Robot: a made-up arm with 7 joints.
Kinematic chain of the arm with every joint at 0, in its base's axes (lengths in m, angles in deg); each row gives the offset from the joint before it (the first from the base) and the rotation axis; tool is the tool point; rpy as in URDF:
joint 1: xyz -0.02 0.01 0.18 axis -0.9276 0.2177 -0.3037
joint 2: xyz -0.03 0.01 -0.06 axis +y
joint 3: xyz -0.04 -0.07 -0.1 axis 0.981 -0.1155 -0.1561
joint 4: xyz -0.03 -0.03 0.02 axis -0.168 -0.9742 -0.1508
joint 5: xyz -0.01 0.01 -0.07 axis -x
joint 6: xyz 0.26 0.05 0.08 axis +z
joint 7: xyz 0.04 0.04 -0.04 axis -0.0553 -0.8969 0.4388
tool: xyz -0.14 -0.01 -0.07 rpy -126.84 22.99 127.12
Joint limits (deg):
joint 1: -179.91..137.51
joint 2: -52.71..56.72
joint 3: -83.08..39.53
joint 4: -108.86..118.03
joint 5: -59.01..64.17
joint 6: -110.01..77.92
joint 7: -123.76..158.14
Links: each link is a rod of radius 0.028 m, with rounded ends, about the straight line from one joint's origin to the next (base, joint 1, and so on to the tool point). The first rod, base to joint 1, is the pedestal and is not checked.
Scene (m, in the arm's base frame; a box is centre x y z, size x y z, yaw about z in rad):
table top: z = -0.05
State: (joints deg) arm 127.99 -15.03 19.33 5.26 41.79 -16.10 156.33
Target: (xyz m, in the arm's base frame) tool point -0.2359 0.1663 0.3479
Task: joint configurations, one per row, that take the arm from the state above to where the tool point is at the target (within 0.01 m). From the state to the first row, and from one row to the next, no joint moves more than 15 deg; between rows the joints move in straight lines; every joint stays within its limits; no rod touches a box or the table.
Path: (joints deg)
1: 114.47 -22.57 21.26 19.46 29.51 -4.39 156.69
2: 100.95 -30.10 23.19 33.67 17.23 7.32 157.05
3: 87.43 -37.64 25.12 47.87 4.96 19.03 157.42
4: 73.91 -45.17 27.05 62.07 -7.32 30.74 157.78
5: 60.39 -52.71 28.98 76.27 -19.60 42.45 158.14

